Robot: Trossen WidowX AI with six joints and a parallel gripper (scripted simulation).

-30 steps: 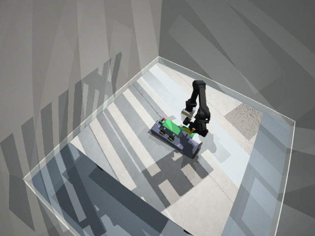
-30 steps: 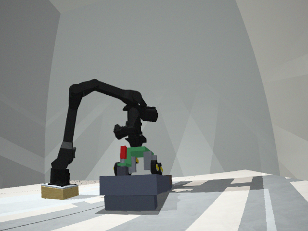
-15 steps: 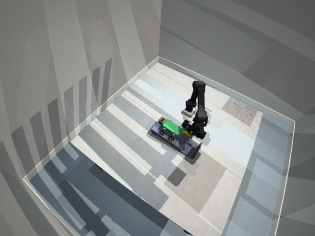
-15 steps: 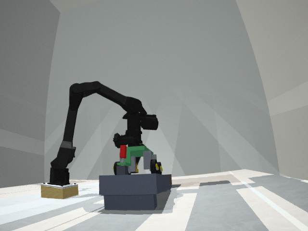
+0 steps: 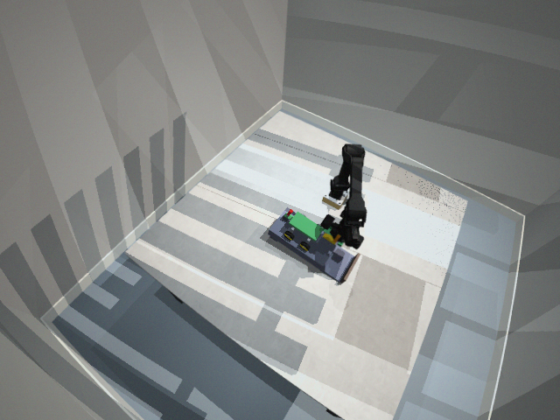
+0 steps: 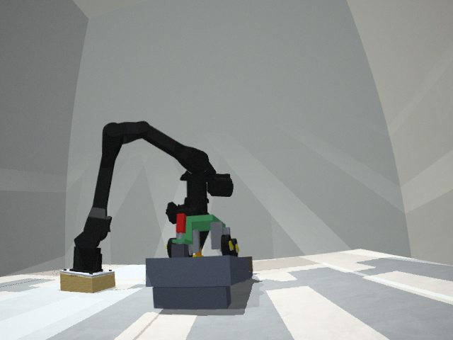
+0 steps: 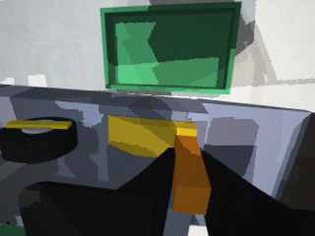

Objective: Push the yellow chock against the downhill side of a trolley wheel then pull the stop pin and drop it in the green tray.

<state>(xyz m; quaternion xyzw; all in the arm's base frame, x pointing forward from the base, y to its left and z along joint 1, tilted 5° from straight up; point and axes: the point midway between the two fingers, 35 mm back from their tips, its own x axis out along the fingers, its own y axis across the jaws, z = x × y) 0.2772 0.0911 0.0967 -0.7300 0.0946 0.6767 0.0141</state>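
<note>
The stop pin lies 240 mm to the right of my gripper tip and 40 mm above it. Also, from my gripper tip: brown stop plate 70 mm ahead, 110 mm to the left, 60 mm below; then green tray 70 mm behind, 20 mm to the right, 90 mm below; then yellow chock 20 mm to the right.
</note>
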